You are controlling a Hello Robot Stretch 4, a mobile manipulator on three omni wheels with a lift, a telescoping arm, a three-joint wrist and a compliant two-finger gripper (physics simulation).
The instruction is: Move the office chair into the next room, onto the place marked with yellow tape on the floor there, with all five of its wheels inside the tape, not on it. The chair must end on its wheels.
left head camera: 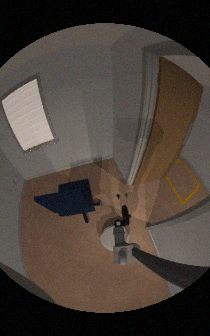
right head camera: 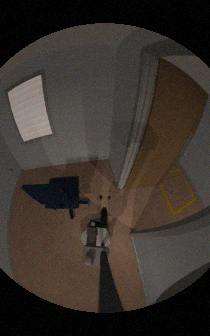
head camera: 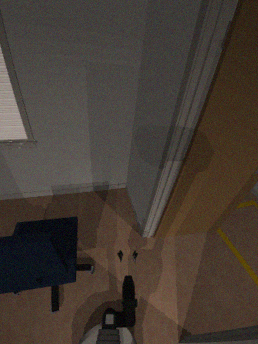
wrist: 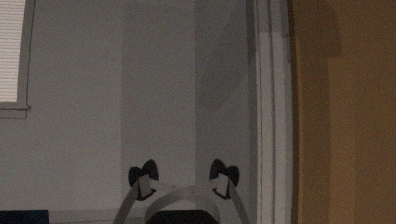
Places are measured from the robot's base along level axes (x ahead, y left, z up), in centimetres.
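Where they show: gripper, fingertip midpoint: [left head camera: 121, 192] [right head camera: 104, 194] [head camera: 127, 250] [wrist: 184, 172].
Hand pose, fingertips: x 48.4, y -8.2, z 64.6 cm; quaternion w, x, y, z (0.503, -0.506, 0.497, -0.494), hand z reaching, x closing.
Note:
After its pixels a point has its place.
The dark blue office chair [head camera: 45, 260] @[x 35.8, y 31.6, z 77.9 cm] [left head camera: 75, 201] @[x 35.2, y 34.6, z 79.9 cm] [right head camera: 64, 194] @[x 36.8, y 27.0, z 81.5 cm] stands upright left of my gripper, apart from it. Two black legs of its base show on the side towards me; the other wheels are mostly hidden under it. A dark blue corner of the chair [wrist: 22, 217] @[x 78.2, y 37.3, z 44.3 cm] shows at the bottom left of the wrist view. My gripper [head camera: 127, 255] @[x 48.4, y -8.2, z 64.7 cm] [left head camera: 122, 196] @[x 48.4, y -8.2, z 64.7 cm] [right head camera: 104, 197] @[x 48.4, y -8.2, z 64.7 cm] [wrist: 184, 172] @[x 48.4, y -8.2, z 64.7 cm] is open and empty, in front of the doorway's left side. The yellow tape [head camera: 237, 254] @[x 73.3, y -141.4, z -2.6 cm] [left head camera: 191, 195] @[x 38.7, y -193.1, z -2.2 cm] [right head camera: 173, 214] @[x 30.2, y -152.7, z -2.6 cm] lies on the floor beyond the doorway, at right.
The orange-brown door [head camera: 220, 125] @[x 94.0, y -59.7, z 129.9 cm] [left head camera: 172, 115] @[x 95.8, y -72.0, z 134.4 cm] [right head camera: 165, 115] @[x 94.5, y -63.3, z 139.3 cm] [wrist: 350, 125] @[x 95.2, y -67.9, z 68.8 cm] stands open beside the pale door frame [head camera: 161, 200] @[x 93.2, y -38.2, z 61.3 cm] [left head camera: 141, 145] @[x 93.7, y -38.3, z 90.9 cm] [right head camera: 138, 125] @[x 93.8, y -36.9, z 121.7 cm] [wrist: 272, 125] @[x 94.0, y -36.8, z 69.2 cm]. A grey wall [left head camera: 180, 240] @[x -18.0, y -60.0, z 71.4 cm] [right head camera: 165, 260] @[x -23.0, y -61.2, z 81.0 cm] is at the near right. The window [head camera: 10, 105] @[x 146.3, y 104.8, z 116.6 cm] [left head camera: 29, 115] @[x 141.2, y 125.8, z 141.4 cm] [right head camera: 31, 110] @[x 140.9, y 127.0, z 138.9 cm] is at left.

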